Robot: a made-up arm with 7 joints. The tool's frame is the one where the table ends. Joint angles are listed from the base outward.
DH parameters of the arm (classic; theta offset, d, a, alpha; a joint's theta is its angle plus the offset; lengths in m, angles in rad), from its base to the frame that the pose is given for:
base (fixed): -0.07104 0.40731 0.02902 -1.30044
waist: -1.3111 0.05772 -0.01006 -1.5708
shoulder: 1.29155 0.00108 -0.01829 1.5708
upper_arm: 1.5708 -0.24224 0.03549 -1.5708
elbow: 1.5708 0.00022 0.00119 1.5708
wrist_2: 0 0.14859 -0.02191 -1.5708
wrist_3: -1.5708 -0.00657 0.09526 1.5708
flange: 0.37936 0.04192 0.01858 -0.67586
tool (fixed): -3.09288 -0.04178 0 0
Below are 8 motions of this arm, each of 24 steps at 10 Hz.
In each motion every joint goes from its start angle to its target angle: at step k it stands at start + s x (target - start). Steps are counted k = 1, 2, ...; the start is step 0. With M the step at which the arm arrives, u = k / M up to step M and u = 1 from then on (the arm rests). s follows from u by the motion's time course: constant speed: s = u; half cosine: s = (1 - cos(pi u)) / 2; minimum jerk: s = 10 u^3 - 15 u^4 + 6 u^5.
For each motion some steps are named. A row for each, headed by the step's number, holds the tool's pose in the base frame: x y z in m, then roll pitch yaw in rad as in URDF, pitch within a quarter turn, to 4 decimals.
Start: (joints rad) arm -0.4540 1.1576 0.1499 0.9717 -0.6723 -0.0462 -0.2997
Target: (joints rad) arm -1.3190 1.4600 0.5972 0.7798 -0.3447 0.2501 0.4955
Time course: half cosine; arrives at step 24
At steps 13, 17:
13: 0.3177 0.4384 0.5634 0.8052 0.3067 -1.7172
17: 0.2604 0.4390 0.6433 1.1141 0.2727 -1.4237

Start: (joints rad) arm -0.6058 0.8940 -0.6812 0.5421 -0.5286 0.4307 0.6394
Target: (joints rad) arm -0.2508 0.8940 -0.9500 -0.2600 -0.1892 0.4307 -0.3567
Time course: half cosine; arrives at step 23
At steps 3, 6, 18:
3: 0.3628 0.2096 0.1247 -0.4195 -0.0065 -2.2536
6: 0.3465 0.1858 0.1142 -0.4327 -0.1261 -2.4047
18: 0.1955 0.0577 0.1026 -0.0336 -0.8172 2.7483

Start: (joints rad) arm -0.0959 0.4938 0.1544 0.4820 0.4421 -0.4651 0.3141
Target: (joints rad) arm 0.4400 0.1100 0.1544 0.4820 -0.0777 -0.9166 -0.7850
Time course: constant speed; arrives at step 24
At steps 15, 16, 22, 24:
15: 0.1639 0.1547 0.0664 0.2688 -0.2192 -3.0187
16: 0.1551 0.1524 0.0658 0.3028 -0.2357 -3.0446
22: 0.1013 0.1409 0.0664 0.4972 -0.2879 3.0914
24: 0.0833 0.1377 0.0682 0.5543 -0.2904 3.0484

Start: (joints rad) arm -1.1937 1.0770 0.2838 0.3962 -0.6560 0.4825 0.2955
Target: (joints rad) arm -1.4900 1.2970 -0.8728 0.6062 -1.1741 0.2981 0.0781
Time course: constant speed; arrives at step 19
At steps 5, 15, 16, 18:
5: 0.4132 0.2561 0.5843 0.8025 0.2479 -2.2957
15: 0.4496 0.2243 0.5340 0.5059 0.1442 -2.5258
16: 0.4516 0.2250 0.5277 0.4815 0.1274 -2.5354
18: 0.4543 0.2286 0.5150 0.4356 0.0922 -2.5476

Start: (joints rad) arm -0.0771 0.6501 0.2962 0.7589 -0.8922 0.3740 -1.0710
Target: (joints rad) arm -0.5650 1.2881 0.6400 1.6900 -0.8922 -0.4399 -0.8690
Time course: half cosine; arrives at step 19
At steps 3, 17, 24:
3: 0.2177 0.3516 0.1172 1.3416 -0.6550 3.0543
17: 0.1736 0.5304 0.3783 0.8442 0.1063 -2.1109
24: 0.1687 0.5319 0.3851 0.8517 0.1278 -2.0816

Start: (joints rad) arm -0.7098 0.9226 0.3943 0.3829 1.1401 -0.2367 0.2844
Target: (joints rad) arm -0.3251 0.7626 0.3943 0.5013 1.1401 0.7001 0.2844
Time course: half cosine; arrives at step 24
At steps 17, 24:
17: 0.3234 0.3993 0.2688 -1.1082 0.8229 -2.2533
24: 0.2825 0.4138 0.2391 -1.1681 0.7796 -2.0863

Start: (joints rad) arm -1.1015 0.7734 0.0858 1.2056 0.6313 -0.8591 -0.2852
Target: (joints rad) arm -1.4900 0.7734 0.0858 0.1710 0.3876 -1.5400 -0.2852
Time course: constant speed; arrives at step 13
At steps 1, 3, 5, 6, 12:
1: 0.4743 0.1808 0.3703 -0.5225 0.4550 2.8219
3: 0.4610 0.1463 0.4304 -0.6964 0.6568 2.5470
5: 0.4334 0.1138 0.4818 -0.9828 0.7900 2.1758
6: 0.4153 0.0989 0.5034 -1.1626 0.8172 1.9580
12: 0.2789 0.0376 0.5637 -2.0024 0.4090 0.9242

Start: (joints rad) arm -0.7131 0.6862 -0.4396 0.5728 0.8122 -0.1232 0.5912
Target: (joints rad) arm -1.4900 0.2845 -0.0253 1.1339 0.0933 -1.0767 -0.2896
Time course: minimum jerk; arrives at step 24
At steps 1, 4, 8, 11, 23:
1: 0.4286 0.1148 0.1813 -0.9153 0.7357 2.8950
4: 0.4352 0.1083 0.1894 -0.8581 0.7292 2.9184
8: 0.4632 0.0752 0.2363 -0.5905 0.7031 2.9838
11: 0.4836 0.0364 0.3051 -0.3125 0.7131 2.9634
23: 0.4606 -0.0286 0.5029 0.0670 1.0836 2.5764

